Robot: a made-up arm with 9 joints. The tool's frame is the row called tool. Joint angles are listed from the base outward. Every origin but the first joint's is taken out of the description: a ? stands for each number. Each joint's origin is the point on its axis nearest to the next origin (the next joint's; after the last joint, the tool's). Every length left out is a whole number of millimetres.
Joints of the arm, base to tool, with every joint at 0 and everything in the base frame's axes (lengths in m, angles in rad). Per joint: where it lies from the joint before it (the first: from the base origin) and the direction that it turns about. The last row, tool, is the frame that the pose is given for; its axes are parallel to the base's.
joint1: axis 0 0 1 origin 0 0 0.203
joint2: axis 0 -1 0 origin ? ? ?
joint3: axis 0 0 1 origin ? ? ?
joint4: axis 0 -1 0 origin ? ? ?
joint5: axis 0 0 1 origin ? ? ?
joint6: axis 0 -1 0 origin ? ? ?
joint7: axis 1 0 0 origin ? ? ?
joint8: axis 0 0 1 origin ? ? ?
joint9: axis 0 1 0 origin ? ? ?
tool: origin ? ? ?
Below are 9 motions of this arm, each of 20 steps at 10 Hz.
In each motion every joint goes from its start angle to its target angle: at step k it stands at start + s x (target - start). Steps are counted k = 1, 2, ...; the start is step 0. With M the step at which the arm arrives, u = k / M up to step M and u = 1 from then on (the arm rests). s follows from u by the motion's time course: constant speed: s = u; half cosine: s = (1 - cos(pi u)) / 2; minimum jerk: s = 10 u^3 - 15 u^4 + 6 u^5.
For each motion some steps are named. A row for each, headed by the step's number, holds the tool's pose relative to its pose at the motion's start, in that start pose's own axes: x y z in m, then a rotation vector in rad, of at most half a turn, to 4 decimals.
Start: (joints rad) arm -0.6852 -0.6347 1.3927 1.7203 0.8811 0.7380 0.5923 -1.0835 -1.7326
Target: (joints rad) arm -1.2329 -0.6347 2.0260 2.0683 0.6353 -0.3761 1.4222 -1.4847 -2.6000
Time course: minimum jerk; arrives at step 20
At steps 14, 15, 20:
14: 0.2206 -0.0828 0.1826 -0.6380 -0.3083 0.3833
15: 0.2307 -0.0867 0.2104 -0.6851 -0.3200 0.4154
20: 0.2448 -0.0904 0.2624 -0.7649 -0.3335 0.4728

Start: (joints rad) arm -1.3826 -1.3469 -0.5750 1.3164 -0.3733 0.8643 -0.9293 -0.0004 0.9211
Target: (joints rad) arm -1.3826 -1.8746 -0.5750 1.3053 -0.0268 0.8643 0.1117 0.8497 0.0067
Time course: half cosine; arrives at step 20
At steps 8, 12, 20:
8: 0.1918 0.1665 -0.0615 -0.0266 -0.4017 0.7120
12: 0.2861 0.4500 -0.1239 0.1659 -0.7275 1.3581
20: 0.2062 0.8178 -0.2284 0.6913 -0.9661 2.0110

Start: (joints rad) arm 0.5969 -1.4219 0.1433 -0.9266 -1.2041 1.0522 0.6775 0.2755 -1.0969
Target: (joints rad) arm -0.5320 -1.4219 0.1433 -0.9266 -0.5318 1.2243 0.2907 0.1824 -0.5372
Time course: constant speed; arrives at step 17
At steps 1, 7, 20:
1: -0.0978 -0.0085 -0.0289 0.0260 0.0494 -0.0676
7: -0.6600 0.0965 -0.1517 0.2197 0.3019 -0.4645
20: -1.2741 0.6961 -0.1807 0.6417 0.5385 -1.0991

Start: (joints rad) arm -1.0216 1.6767 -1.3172 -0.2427 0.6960 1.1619 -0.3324 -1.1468 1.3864
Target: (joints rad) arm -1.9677 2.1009 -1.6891 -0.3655 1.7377 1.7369 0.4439 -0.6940 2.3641
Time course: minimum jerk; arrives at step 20
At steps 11, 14, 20:
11: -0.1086 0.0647 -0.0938 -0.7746 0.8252 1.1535
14: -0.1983 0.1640 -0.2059 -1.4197 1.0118 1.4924
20: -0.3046 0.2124 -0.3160 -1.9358 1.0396 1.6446

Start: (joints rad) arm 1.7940 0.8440 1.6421 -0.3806 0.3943 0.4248 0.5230 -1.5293 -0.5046
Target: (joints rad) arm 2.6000 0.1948 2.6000 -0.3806 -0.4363 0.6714 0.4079 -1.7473 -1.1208
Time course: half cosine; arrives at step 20
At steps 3, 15, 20:
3: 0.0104 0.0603 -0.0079 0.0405 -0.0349 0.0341
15: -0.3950 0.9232 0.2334 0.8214 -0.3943 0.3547
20: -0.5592 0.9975 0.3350 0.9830 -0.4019 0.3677

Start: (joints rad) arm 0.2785 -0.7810 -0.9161 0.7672 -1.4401 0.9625 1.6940 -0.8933 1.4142
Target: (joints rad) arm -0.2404 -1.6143 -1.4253 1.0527 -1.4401 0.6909 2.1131 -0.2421 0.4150
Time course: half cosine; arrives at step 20
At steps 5, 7, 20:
5: 0.0220 0.0687 -0.0153 -0.1818 -0.1236 -0.0237
7: 0.0562 0.1210 -0.0338 -0.3367 -0.2125 -0.0231
20: 0.4618 0.1842 -0.2371 -0.9600 -0.3643 0.3161

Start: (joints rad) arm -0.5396 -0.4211 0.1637 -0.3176 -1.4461 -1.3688 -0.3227 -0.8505 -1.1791
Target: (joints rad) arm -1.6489 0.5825 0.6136 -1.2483 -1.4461 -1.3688 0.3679 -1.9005 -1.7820
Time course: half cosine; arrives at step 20
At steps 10, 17, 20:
10: -0.2685 -0.2360 -0.4778 -0.4390 0.3548 -0.2793
17: -0.8142 -0.3770 -0.6244 -0.9680 0.9202 -0.1817
20: -0.8863 -0.3836 -0.6121 -1.0267 1.0082 -0.1363

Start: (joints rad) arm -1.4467 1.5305 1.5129 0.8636 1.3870 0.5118 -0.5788 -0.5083 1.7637
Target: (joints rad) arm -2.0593 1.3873 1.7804 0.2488 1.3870 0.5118 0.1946 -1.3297 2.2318
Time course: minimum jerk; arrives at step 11
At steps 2, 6, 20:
2: 0.0503 -0.0202 0.0032 0.0435 0.0747 0.0783
6: 0.6721 -0.0383 -0.1486 0.4722 1.0875 0.9831
20: 0.9815 0.2265 -0.4366 0.6190 1.9684 1.6475

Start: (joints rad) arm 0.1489 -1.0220 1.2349 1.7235 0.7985 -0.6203 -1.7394 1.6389 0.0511
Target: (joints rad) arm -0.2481 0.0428 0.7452 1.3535 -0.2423 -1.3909 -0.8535 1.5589 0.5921
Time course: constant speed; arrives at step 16
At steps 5, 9, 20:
5: -0.2369 -0.1567 -0.1682 0.1285 0.0285 0.2775
9: -0.4549 -0.1842 -0.2536 0.3418 0.0330 0.4425
20: -0.8596 0.0375 -0.1908 0.8493 -0.0472 0.4994

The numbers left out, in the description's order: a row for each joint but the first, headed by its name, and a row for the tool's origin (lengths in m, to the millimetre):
joint2: 0.106 0.049 0
joint3: 0.265 0 0.345
joint4: -0.026 -0.442 0
joint5: 0.037 0 0.141
joint6: 0.298 -0.068 0
joint7: 0.138 0 -0.047
joint8: 0 -0.368 0.128
joint9: 0.043 -0.065 0
tool: -0.057 0 -0.11

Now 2 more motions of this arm.
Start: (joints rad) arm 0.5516 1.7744 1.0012 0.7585 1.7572 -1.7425 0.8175 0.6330 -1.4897
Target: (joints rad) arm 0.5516 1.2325 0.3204 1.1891 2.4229 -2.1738 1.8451 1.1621 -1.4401
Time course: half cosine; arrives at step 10
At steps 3, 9, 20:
3: -0.1580 0.0371 -0.0208 0.0196 -0.0829 -0.2305
9: -0.4604 0.3891 -0.0955 -0.0967 -0.4111 -0.8266
20: -0.4618 0.4017 -0.0970 -0.1046 -0.4196 -0.8349

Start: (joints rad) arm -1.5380 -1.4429 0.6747 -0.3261 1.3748 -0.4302 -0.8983 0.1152 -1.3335
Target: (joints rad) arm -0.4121 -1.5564 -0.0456 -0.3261 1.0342 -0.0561 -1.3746 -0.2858 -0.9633
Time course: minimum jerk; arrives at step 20
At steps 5, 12, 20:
5: -0.0610 -0.0485 -0.0333 -0.0432 0.1233 -0.0785
12: -0.3334 -0.1755 -0.1609 -0.2240 1.0481 -0.2169
20: -0.3758 -0.1989 -0.2391 -0.2808 1.6051 0.0071

